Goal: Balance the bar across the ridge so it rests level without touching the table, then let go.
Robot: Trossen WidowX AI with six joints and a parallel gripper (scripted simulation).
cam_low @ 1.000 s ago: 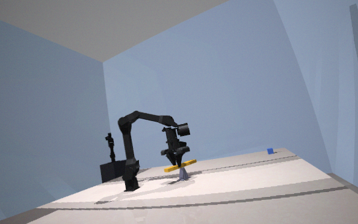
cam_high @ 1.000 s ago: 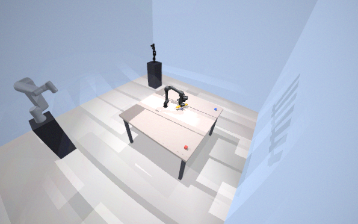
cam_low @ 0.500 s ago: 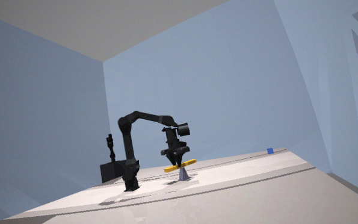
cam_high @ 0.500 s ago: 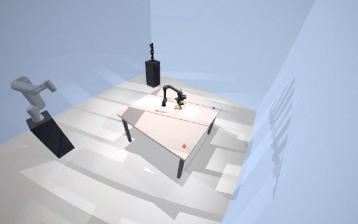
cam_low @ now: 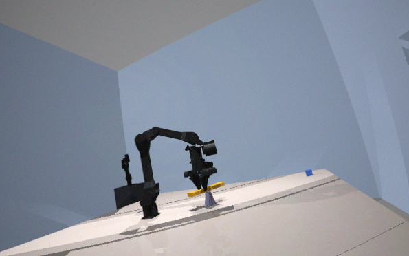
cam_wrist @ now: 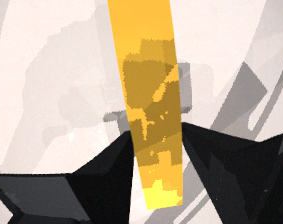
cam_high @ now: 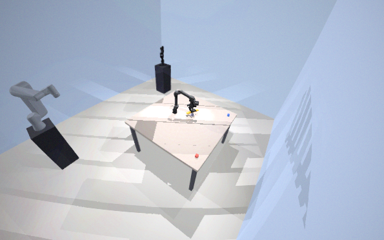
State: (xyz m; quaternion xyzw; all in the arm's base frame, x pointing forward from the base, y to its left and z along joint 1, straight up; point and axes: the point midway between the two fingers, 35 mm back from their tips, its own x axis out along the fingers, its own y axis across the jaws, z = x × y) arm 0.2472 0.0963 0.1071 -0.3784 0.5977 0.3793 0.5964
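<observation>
Right now the yellow bar is 30 mm to the left of my gripper tip and 10 mm ahead of it. Round my gripper tip: small red cube: 600 mm to the right, 490 mm ahead, 60 mm below; small blue cube: 490 mm ahead, 400 mm to the left, 60 mm below.
</observation>
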